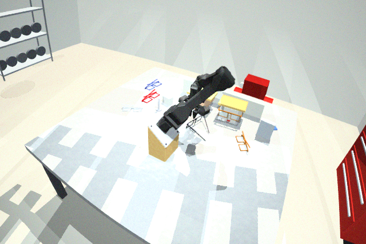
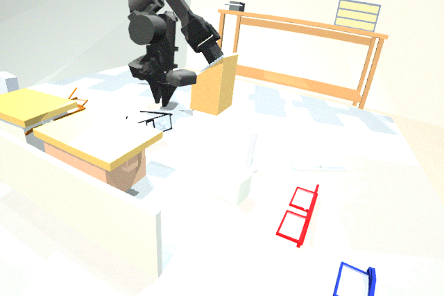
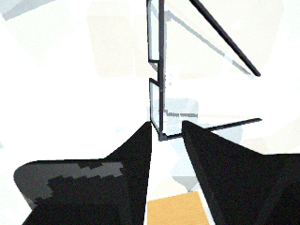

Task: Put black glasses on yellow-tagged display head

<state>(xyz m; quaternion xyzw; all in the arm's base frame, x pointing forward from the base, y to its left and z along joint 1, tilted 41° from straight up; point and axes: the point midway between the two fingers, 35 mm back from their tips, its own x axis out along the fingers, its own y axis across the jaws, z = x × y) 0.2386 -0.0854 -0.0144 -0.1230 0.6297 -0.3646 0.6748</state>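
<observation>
Now: gripper tip 60 mm short of the small post, 250 mm to the right of it and 50 mm above it. From my gripper tip the other things lie so: tan display head (220 mm ahead, 30 mm to the left, 10 mm below); then grey box (130 mm ahead, 420 mm to the right, 20 mm below); then low white wall (340 mm ahead, 80 mm to the right, 20 mm below).
</observation>
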